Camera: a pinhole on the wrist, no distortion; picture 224 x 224 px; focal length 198.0 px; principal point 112.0 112.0 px. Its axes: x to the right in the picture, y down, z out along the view. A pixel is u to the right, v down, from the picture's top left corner.
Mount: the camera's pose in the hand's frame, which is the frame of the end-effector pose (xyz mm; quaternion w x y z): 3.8 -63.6 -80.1 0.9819 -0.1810 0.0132 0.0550
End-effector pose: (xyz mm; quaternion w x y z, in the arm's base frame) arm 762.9 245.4 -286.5 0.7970 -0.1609 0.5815 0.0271
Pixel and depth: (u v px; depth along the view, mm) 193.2 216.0 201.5
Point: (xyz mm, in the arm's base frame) 822.0 362.8 -364.6
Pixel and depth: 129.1 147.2 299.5
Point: 914.0 383.8 -282.8
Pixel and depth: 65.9 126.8 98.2
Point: 771.5 228.2 -260.4
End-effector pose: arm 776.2 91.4 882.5 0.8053 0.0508 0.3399 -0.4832
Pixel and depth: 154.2 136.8 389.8
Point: 1037.5 -10.0 1001.8
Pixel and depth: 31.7 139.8 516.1
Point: 1040.4 176.4 1261.1
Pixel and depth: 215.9 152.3 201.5
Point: 898.8 6.8 873.3
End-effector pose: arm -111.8 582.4 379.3 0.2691 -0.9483 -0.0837 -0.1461
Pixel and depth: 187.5 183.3 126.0
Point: -56.1 572.6 365.0
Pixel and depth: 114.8 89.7 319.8
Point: -40.5 692.4 187.5
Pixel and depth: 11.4 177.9 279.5
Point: -188.2 562.6 154.2
